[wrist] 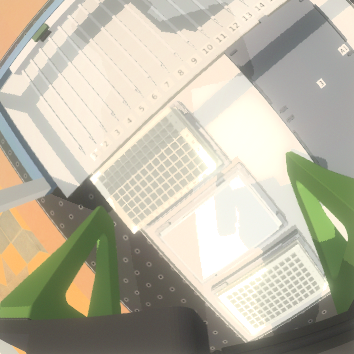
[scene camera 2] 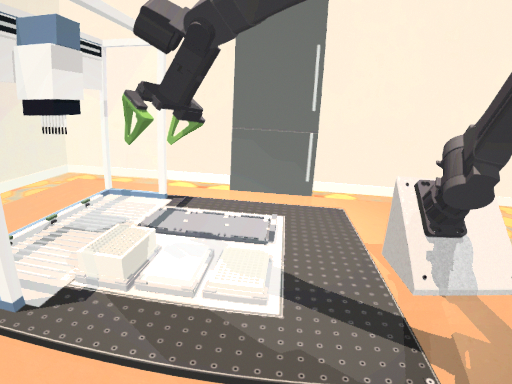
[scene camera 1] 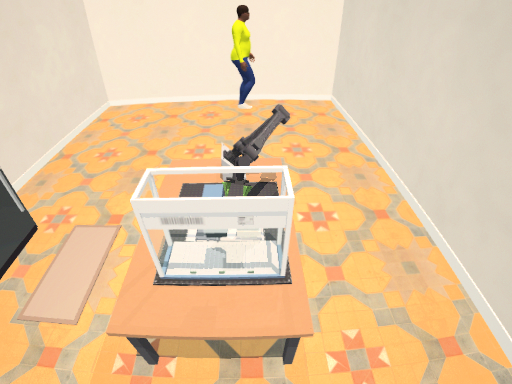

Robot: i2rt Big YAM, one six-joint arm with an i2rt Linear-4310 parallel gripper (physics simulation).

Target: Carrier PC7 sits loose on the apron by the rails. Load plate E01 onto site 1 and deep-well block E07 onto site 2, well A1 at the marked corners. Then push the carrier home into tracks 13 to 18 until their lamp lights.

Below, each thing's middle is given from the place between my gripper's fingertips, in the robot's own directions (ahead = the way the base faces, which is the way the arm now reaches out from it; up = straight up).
The dark grey carrier (scene camera 2: 252, 229) is 200 mm below my hand, 140 mm to the right of it and 80 mm behind it.
